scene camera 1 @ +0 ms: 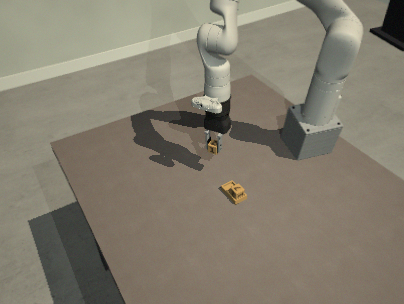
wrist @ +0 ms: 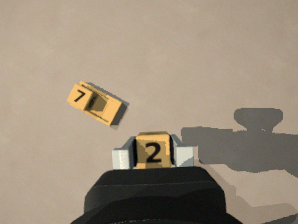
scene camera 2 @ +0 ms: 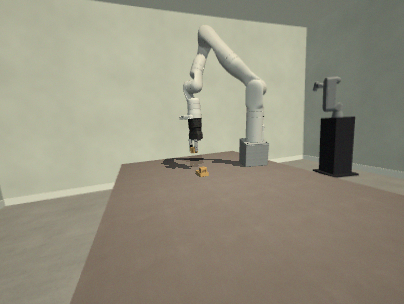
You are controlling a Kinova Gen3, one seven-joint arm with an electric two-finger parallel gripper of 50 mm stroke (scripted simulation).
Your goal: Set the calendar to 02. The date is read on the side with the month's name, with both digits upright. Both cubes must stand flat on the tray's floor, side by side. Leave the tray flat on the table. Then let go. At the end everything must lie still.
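You'd find the gripper at (scene camera 1: 213, 148) and again at (wrist: 153, 145), and there's a tray (wrist: 106, 108) as well.
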